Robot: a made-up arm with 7 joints.
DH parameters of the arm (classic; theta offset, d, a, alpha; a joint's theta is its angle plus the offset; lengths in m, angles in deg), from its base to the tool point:
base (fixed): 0 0 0 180
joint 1: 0 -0.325 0 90
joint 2: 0 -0.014 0 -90
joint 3: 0 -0.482 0 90
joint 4: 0 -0.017 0 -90
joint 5: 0 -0.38 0 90
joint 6: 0 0 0 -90
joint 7: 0 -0.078 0 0
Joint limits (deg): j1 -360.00..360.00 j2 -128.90..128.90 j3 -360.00..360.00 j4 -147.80..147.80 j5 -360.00..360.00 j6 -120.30..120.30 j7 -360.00..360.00
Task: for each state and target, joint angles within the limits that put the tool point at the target. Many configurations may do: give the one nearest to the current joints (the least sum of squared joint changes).
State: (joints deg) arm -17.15 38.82 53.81 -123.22 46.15 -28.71 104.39
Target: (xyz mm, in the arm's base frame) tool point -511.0 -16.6 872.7
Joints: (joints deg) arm -30.36 -9.71 36.53 -71.11 47.24 -15.86 104.39
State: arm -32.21 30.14 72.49 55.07 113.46 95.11 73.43
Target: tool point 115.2 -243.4 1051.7
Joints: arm -24.45 7.80 92.36 51.83 112.33 111.85 73.43
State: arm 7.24 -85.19 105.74 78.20 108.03 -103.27 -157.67
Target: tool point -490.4 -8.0 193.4
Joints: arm 40.42 -89.64 121.76 104.08 114.29 -111.07 -157.67
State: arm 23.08 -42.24 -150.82 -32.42 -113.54 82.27 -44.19
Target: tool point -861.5 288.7 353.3
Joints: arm 23.27 -89.29 -147.52 -3.50 -109.72 54.00 -44.19
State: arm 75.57 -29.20 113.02 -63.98 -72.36 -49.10 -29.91
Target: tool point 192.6 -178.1 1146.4
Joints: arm 98.94 -2.54 141.07 -39.01 -73.61 -40.78 -29.91
